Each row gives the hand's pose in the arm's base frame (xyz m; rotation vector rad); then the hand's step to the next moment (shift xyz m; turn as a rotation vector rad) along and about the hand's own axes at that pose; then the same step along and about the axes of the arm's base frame.
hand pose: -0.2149 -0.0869 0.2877 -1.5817 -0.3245 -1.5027
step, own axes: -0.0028 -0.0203 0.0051 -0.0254 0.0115 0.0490
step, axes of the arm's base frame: -0.0118 0.0162 0.0067 0.0348 0.0394 -0.0204
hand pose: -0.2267 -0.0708 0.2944 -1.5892 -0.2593 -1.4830
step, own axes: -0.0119 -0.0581 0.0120 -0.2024 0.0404 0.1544
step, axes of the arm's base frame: -0.0348 0.0460 0.0184 0.0817 0.1726 -0.1731
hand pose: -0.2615 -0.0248 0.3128 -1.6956 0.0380 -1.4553
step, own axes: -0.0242 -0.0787 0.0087 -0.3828 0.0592 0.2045
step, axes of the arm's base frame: -0.0393 0.0664 0.0300 0.0749 0.2864 -0.3229
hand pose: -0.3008 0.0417 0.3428 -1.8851 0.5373 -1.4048
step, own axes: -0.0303 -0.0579 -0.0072 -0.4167 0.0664 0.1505
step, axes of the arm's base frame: -0.0214 0.0570 0.0248 0.0137 0.2892 -0.3419
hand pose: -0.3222 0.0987 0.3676 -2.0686 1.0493 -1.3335
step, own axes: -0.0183 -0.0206 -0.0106 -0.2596 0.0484 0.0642
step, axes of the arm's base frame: -0.0068 0.0272 0.0091 -0.0207 0.1766 -0.2055
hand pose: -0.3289 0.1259 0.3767 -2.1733 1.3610 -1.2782
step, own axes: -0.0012 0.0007 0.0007 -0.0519 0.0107 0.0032
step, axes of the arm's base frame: -0.0001 0.0005 -0.0015 -0.0124 0.0368 -0.0362
